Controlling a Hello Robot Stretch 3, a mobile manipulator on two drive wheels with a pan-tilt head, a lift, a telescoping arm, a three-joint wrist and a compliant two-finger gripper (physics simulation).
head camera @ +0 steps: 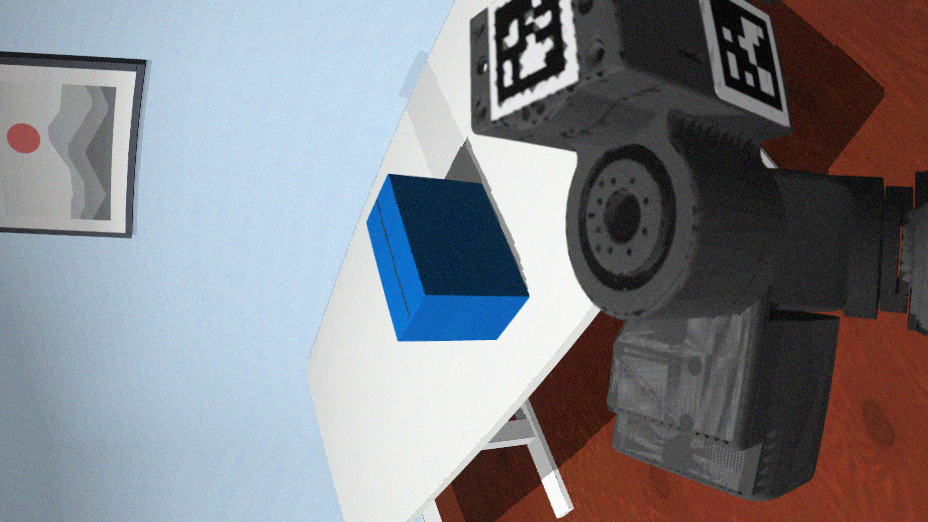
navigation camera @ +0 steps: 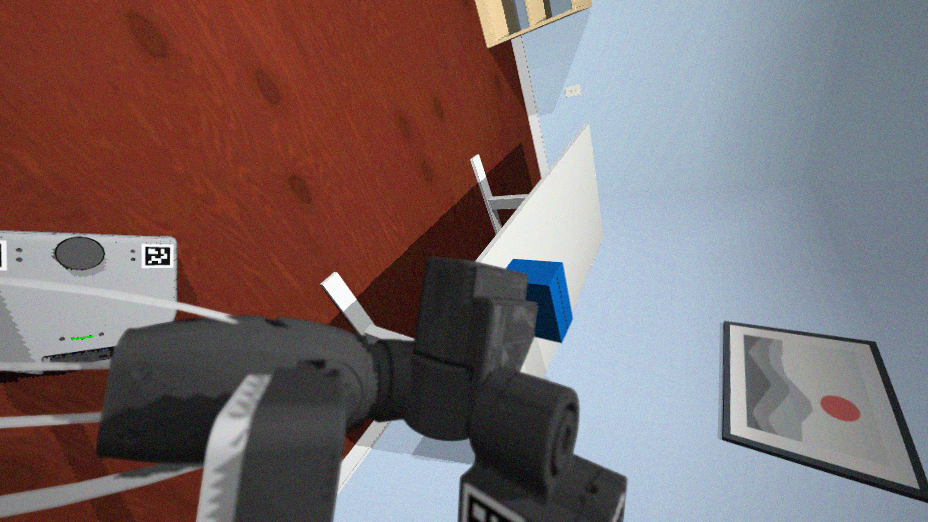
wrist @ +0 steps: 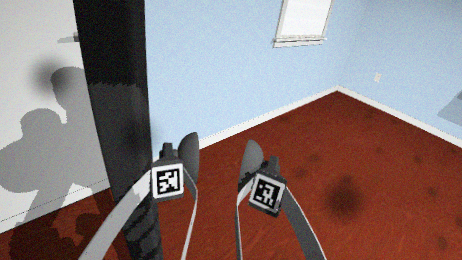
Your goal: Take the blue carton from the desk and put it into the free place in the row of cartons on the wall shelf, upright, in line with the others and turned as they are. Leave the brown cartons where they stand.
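Where they show: gripper, fingertip midpoint: point(wrist: 220, 153); robot's base, origin of the base link: point(navigation camera: 81, 251).
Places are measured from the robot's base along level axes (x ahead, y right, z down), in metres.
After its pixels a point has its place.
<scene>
The blue carton point(head camera: 454, 240) @[x -0.129, y 0.934, z -0.820 m] point(navigation camera: 551, 308) @[x -0.117, y 0.925, z -0.891 m] sits on the white desk point(head camera: 402, 402) @[x 0.178, y 1.368, z -0.721 m] point(navigation camera: 558, 207) @[x 0.260, y 1.370, z -0.721 m], close to the wall. A thin dark line runs along one narrow side. The arm's wrist partly covers it in the navigation view and appears to its right in the head view. My gripper point(wrist: 220, 153) @[x 0.015, y -0.106, z -1.024 m] is open, with its two fingers apart and nothing between them. It points away from the carton, which does not show in the wrist view. The fingers do not show in the head and navigation views. The wall shelf's row and the brown cartons do not show.
A framed picture point(head camera: 64, 149) @[x -0.387, y 1.535, z -1.558 m] point(navigation camera: 778, 383) @[x -0.375, y 1.551, z -1.521 m] hangs on the blue wall. A wooden rack point(navigation camera: 496, 25) @[x 1.554, y 1.742, z -0.080 m] stands beyond the desk. The desk's legs point(head camera: 545, 460) point(navigation camera: 480, 175) stick out over the floor. The dark mast point(wrist: 115, 55) @[x -0.062, y -0.116, z -1.095 m] rises left of the fingers. A window point(wrist: 305, 20) @[x 0.934, y -2.055, z -0.983 m] is in the far wall.
</scene>
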